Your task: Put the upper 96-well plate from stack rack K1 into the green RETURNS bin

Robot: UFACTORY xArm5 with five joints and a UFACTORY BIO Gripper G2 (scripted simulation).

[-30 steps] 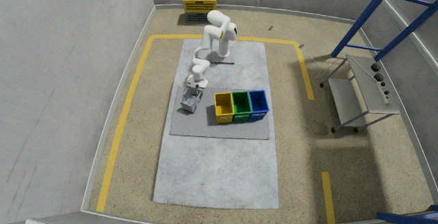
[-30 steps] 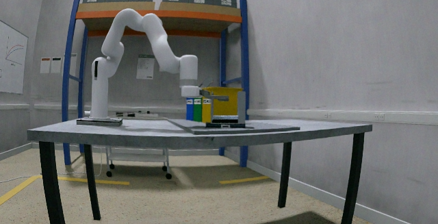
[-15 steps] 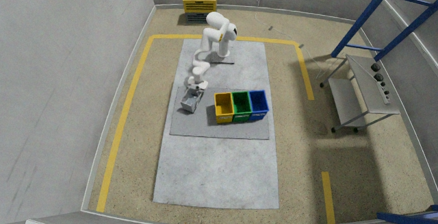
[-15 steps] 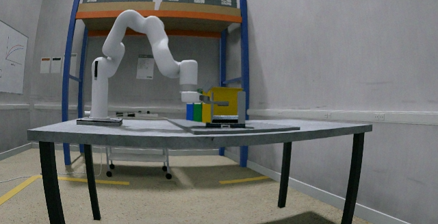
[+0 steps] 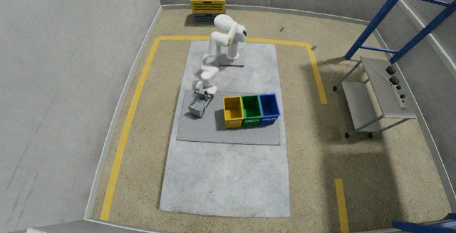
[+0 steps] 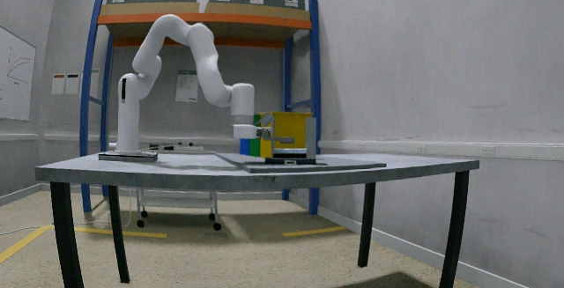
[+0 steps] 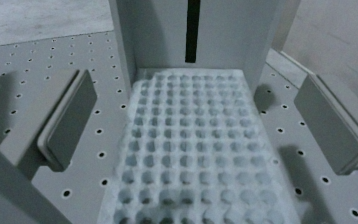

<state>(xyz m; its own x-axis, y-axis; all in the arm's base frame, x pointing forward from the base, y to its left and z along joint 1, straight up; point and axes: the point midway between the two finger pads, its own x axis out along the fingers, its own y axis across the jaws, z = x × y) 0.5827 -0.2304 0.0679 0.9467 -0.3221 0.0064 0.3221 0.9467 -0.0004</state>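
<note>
My hand is 5 cm above the dark plate, 2 cm short of it and 1 cm to the left of it. From my hand the other things lie so: blue bin (52 cm to the left, 4 cm ahead, 1 cm above); then yellow bin (26 cm to the left, 8 cm ahead, 1 cm above); then green bin (39 cm to the left, 6 cm ahead, 1 cm above).
</note>
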